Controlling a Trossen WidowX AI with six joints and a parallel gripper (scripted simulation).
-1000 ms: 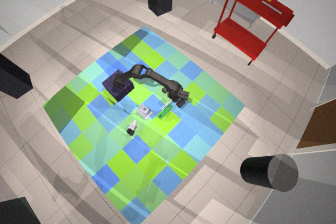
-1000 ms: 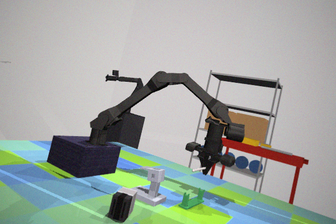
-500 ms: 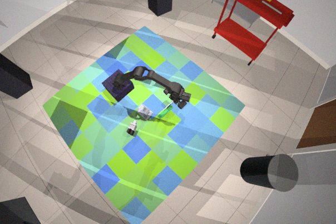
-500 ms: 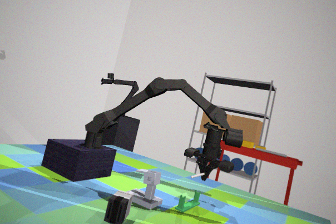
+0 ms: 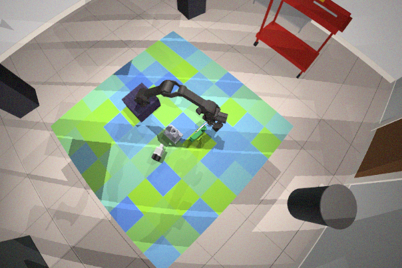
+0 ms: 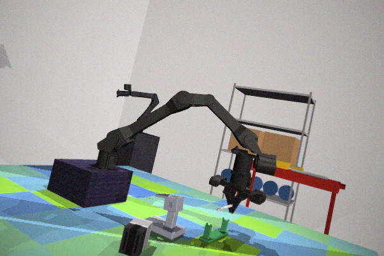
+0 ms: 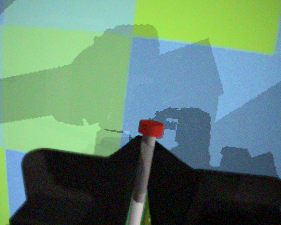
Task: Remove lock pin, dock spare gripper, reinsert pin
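Right now the green cradle is 100 mm to the right of my gripper tip, 30 mm below it and 20 mm ahead of it. Round my gripper tip: spare gripper: 380 mm to the right, 30 mm below, 20 mm behind; grey mount: 230 mm to the right, 70 mm behind, 10 mm below.
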